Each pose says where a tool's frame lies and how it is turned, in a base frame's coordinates. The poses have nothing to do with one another.
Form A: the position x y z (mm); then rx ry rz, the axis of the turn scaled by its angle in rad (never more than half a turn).
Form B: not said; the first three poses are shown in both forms.
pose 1, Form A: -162.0, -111.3, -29.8, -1.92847, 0.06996, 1.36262
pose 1, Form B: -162.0, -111.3, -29.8, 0.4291, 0.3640, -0.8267, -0.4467, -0.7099, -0.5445
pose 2, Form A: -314.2, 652.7, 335.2, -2.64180, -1.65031, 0.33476
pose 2, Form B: -314.2, 652.7, 335.2, 0.4222, 0.8893, -0.1756, 0.8875, -0.4450, -0.1200
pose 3, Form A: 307.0, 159.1, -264.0, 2.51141, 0.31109, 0.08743
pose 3, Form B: 307.0, 159.1, -264.0, 0.9704, 0.2415, -0.0080, 0.2020, -0.7925, 0.5755
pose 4, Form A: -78.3, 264.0, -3.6, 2.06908, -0.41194, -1.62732
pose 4, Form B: -78.3, 264.0, -3.6, 0.2505, -0.5072, -0.8246, 0.0538, -0.8431, 0.5350
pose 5, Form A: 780.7, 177.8, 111.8, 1.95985, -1.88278, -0.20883
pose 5, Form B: 780.7, 177.8, 111.8, 0.0752, -0.9819, 0.1736, -0.9200, -0.0012, 0.3918
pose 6, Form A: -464.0, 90.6, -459.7, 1.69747, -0.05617, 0.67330
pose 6, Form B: -464.0, 90.6, -459.7, 0.8286, 0.3207, 0.4589, -0.3923, -0.2522, 0.8846
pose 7, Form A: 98.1, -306.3, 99.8, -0.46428, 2.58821, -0.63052
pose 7, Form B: 98.1, -306.3, 99.8, -0.8496, -0.4120, -0.3293, -0.2144, 0.8402, -0.4981
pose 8, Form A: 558.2, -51.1, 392.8, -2.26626, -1.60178, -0.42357
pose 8, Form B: 558.2, -51.1, 392.8, 0.3226, 0.8462, 0.4241, 0.9452, -0.3116, -0.0974
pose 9, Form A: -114.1, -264.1, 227.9, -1.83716, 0.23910, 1.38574
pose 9, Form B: -114.1, -264.1, 227.9, 0.3807, 0.3036, -0.8734, -0.5788, -0.6584, -0.4812
